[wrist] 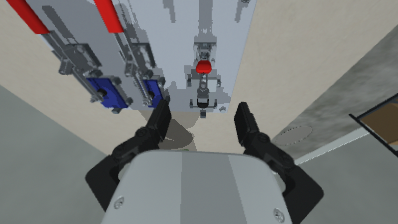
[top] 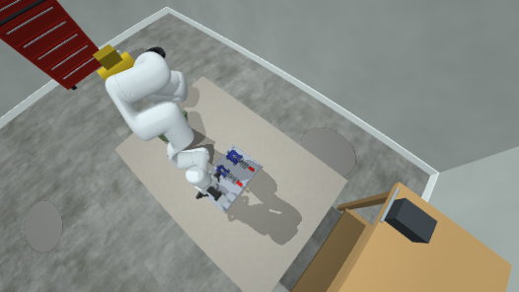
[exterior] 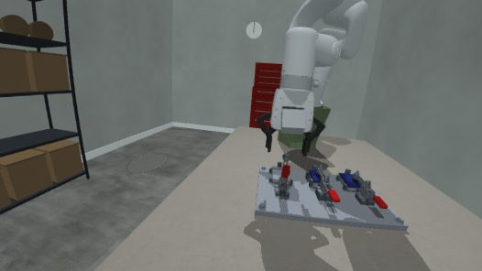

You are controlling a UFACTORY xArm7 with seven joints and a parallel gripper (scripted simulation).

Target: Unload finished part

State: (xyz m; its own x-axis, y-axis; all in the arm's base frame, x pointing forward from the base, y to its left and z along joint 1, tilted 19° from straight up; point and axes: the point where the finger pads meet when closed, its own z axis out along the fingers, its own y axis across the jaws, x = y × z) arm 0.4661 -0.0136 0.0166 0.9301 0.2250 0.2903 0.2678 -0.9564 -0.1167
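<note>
Now: the finished grey part 6 cm behind my hand, 2 cm to the right of it and 10 cm below it. Round my hand: grey fixture plate: 3 cm behind, 11 cm to the left, 12 cm below.
</note>
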